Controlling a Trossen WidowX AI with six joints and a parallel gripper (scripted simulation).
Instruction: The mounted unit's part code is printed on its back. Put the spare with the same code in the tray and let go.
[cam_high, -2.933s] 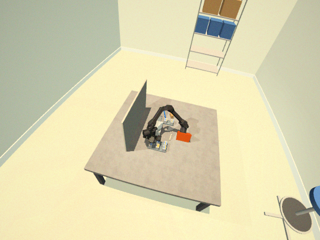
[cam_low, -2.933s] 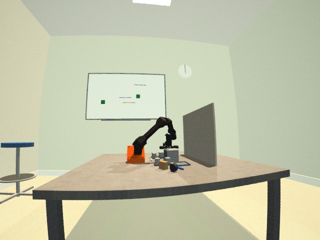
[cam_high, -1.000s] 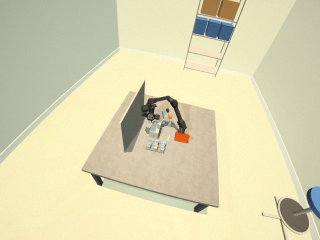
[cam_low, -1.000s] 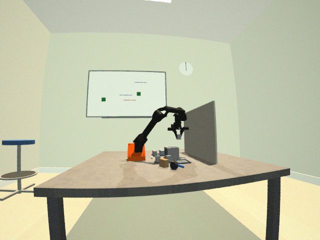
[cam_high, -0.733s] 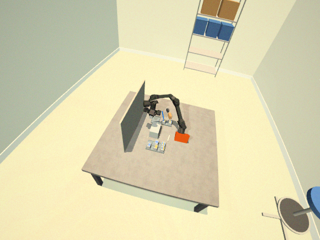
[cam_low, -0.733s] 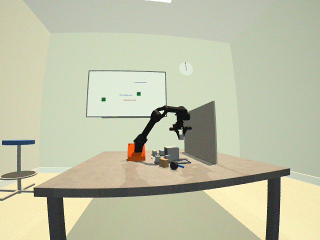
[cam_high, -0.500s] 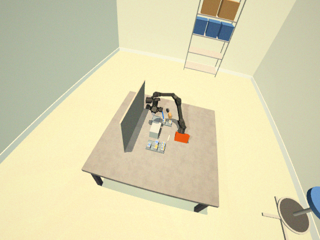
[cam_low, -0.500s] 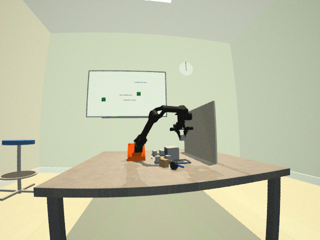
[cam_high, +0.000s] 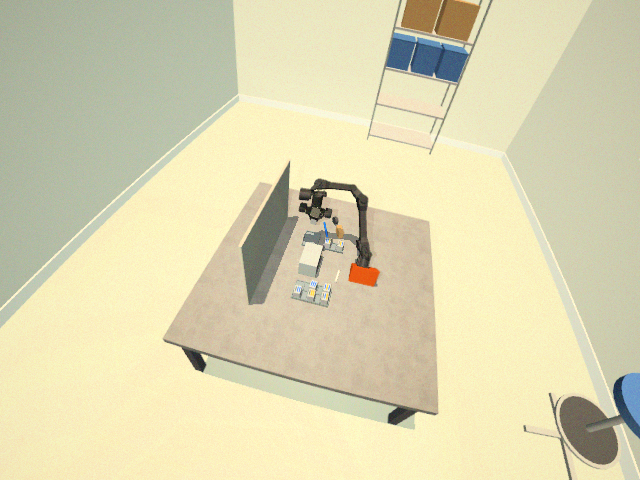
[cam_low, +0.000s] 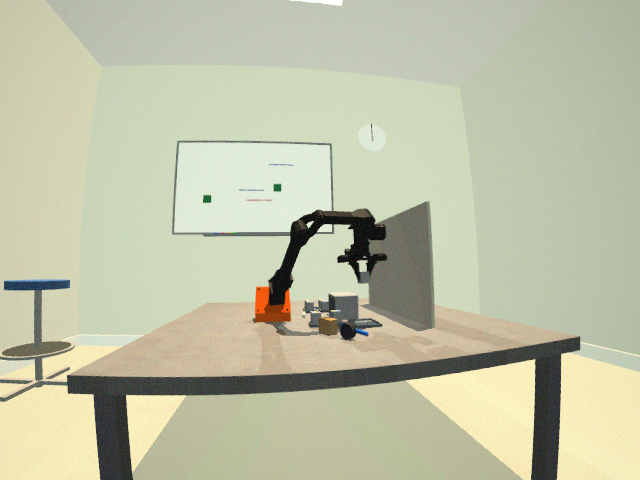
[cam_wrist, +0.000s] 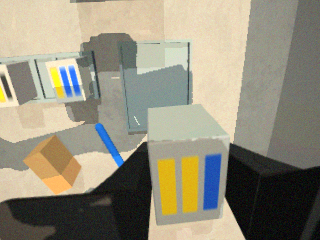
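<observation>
My gripper tip is now 160 mm above the flat grey tray. From my gripper tip the other things lie so: blue pen (80 mm behind, 110 mm to the right, 160 mm below); then small tan block (170 mm behind, 100 mm to the right, 140 mm below); then white mounted unit (30 mm behind, 210 mm to the left, 120 mm below).
</observation>
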